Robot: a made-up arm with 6 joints.
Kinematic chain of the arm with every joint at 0, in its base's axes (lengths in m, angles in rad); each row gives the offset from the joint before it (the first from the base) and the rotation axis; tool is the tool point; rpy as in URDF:
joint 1: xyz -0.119 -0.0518 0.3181 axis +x
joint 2: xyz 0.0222 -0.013 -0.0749 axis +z
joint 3: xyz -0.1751 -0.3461 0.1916 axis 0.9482 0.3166 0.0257
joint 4: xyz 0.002 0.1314 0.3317 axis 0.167 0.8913 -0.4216
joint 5: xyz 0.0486 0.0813 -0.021 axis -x
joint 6: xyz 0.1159 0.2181 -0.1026 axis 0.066 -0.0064 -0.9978
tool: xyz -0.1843 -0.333 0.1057 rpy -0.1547 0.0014 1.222
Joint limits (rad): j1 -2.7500..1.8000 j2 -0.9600..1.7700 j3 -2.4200..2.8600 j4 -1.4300..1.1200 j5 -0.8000..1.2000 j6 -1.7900..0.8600
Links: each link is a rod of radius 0.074 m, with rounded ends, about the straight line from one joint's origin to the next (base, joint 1, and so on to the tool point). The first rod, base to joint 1, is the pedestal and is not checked.
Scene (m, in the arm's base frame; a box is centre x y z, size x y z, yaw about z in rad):
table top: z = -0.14
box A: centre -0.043 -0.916 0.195 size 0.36 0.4 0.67 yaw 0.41
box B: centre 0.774 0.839 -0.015 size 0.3 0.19 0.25 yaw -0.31
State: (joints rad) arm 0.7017 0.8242 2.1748 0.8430 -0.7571 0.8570
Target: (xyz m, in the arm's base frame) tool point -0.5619 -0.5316 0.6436
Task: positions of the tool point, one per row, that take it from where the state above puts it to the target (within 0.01 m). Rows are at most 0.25 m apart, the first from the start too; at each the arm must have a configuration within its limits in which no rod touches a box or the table.
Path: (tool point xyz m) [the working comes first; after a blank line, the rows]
Joints at the target: -0.1050 -0.6159 1.7306 0.5912 -0.8000 0.1936
Straight joint move there: touches box A.

1: 0.5594 -0.6221 0.2542
2: 0.4737 -0.6054 0.4342
3: 0.4029 -0.5206 0.5561
4: 0.3516 -0.4006 0.6174
5: 0.3116 -0.2703 0.6245
6: 0.2185 -0.3976 0.6799
7: 0.0856 -0.5018 0.7096
8: -0.0722 -0.5705 0.7152
9: -0.2397 -0.5982 0.7019
10: -0.4055 -0.5848 0.6762
11: -0.5619 -0.5316 0.6436

